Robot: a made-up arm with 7 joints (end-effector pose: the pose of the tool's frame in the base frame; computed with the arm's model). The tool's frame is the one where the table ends. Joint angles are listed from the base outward.
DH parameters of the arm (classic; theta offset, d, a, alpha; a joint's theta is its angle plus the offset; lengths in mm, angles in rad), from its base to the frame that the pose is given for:
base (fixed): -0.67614 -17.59 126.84 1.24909
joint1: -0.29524 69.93 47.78 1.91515
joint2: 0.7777 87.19 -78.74 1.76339
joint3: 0.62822 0 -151.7 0
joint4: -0.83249 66.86 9 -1.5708
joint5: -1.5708 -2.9 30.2 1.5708
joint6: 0 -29.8 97.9 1.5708
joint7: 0.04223 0 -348.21 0
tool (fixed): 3.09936 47.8 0 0
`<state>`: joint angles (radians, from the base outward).
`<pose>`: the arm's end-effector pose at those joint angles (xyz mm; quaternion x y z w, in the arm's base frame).
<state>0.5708 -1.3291 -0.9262 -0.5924 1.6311 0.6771 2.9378</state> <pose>-24.5 -233.4 301.4 0.1123 -0.5856 -0.1093 0.7953</pose>
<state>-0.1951 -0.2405 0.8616 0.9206 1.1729 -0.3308 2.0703</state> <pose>-91.3 -110.0 -326.1 0.2737 0.6812 -0.6203 0.2764</pose>
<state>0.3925 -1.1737 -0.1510 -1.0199 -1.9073 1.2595 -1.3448</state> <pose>-177.8 -363.1 -35.3 0.5160 -0.8283 -0.0863 0.2004</pose>
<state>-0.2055 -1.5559 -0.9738 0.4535 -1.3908 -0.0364 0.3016</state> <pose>57.1 -50.1 123.2 0.2179 -0.1810 -0.0727 0.9563</pose>
